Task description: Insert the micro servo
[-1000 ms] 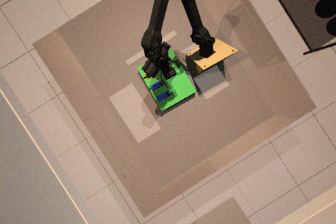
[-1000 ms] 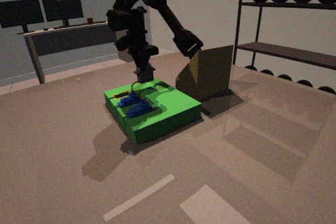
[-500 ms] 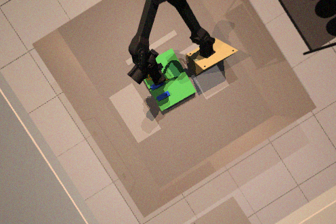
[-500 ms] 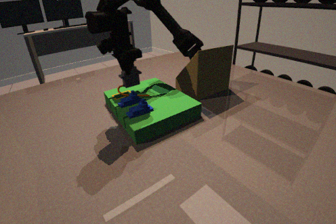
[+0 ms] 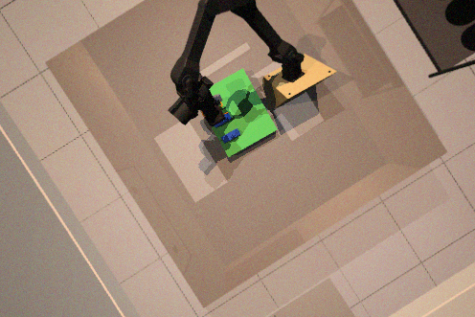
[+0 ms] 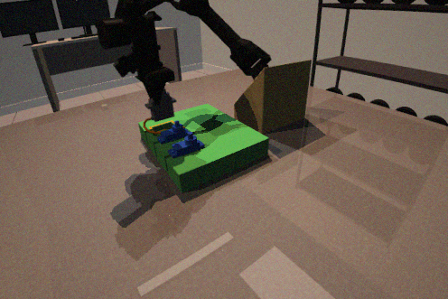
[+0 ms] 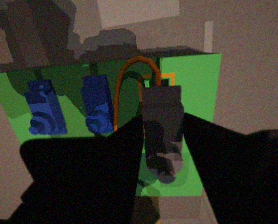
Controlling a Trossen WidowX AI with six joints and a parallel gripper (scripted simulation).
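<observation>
Now: gripper tip 110 mm past the green deck, 90 mm to the right of it and 100 mm above it.
</observation>
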